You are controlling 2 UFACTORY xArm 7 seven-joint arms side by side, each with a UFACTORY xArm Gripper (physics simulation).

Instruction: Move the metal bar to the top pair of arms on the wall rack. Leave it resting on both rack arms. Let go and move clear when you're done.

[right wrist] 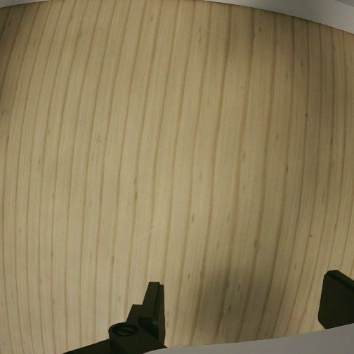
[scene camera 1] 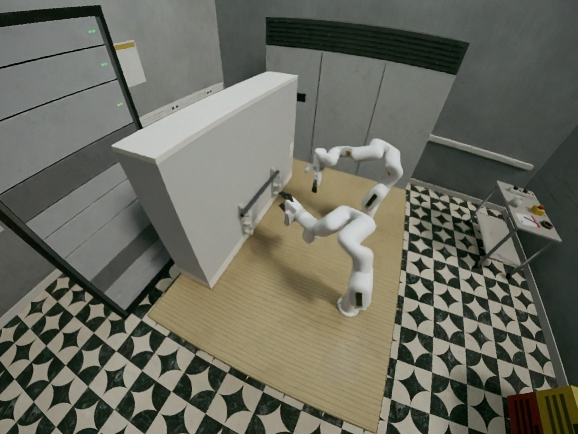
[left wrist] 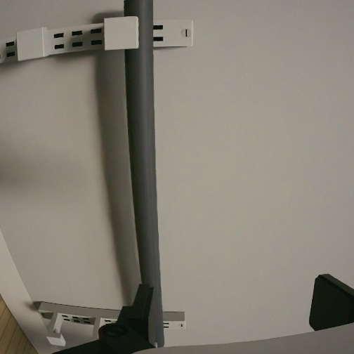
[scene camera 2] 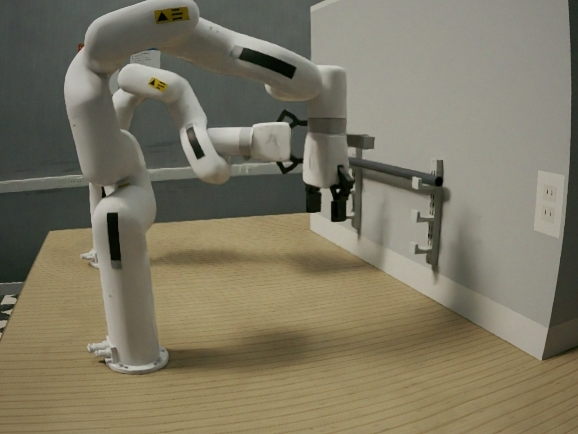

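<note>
The dark metal bar [scene camera 1: 260, 192] [scene camera 2: 395, 171] [left wrist: 142, 125] lies across the wall rack [scene camera 2: 436, 225] [left wrist: 173, 39], level. Its near end in scene camera 2 sits on the top arm [scene camera 2: 417, 183]. In the left wrist view it lies behind the outermost arm lip [left wrist: 121, 33] of one strip; its seat at the other strip is hidden by a finger. My left gripper [scene camera 1: 284, 201] [left wrist: 237, 307] is open, facing the wall and back from the bar; its tips are hidden in scene camera 2. My right gripper [scene camera 1: 314, 187] [scene camera 2: 326, 206] [right wrist: 246, 304] is open and empty, pointing down over the wooden floor.
The white wall block [scene camera 1: 225, 175] [scene camera 2: 450, 75] carries the rack. Lower rack arms [scene camera 2: 417, 216] stick out below the bar. The right arm hangs close beside the left gripper in scene camera 2. A cart [scene camera 1: 532, 234] stands at the right of scene camera 1.
</note>
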